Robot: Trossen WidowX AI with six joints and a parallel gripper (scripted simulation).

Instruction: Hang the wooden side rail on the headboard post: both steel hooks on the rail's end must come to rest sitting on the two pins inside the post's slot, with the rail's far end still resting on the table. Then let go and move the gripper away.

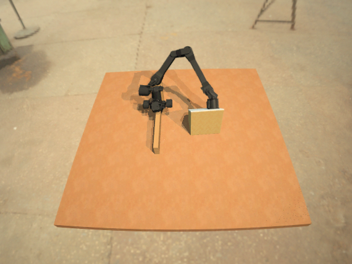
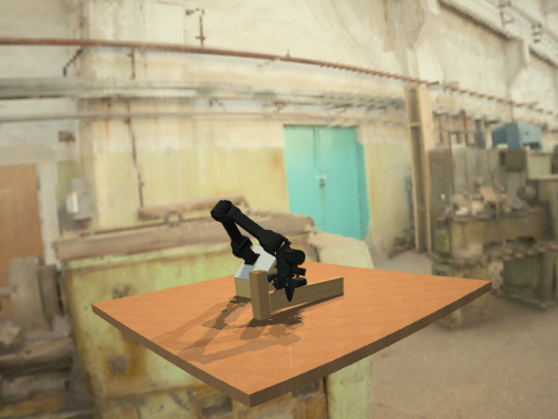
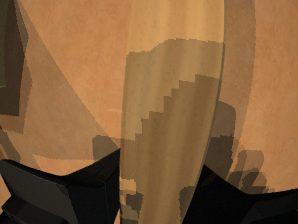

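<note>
My gripper tip is now 10 mm past the headboard post, 120 mm to the left of it and 40 mm below it.
</note>
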